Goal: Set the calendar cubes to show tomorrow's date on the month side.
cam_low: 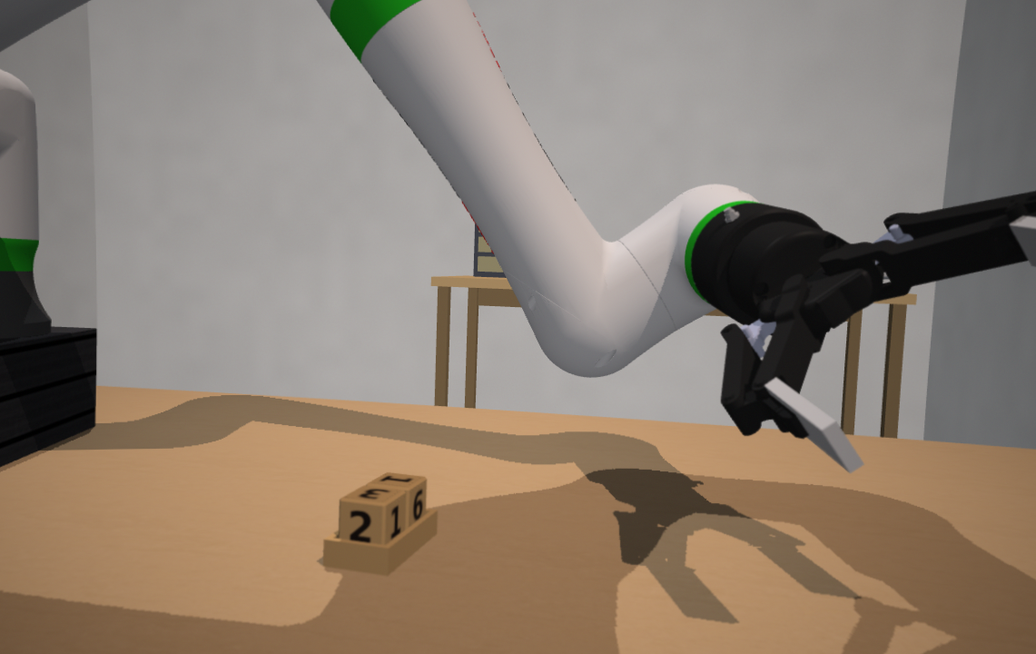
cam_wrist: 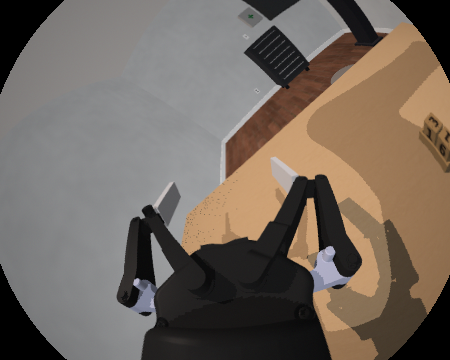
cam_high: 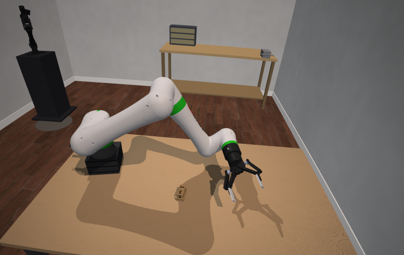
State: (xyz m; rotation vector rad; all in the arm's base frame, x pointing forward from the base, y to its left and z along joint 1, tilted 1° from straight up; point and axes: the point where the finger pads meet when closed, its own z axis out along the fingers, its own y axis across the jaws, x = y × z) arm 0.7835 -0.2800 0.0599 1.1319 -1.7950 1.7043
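The wooden tray is 31 cm behind my hand, 15 cm below it and 9 cm to the left of it.
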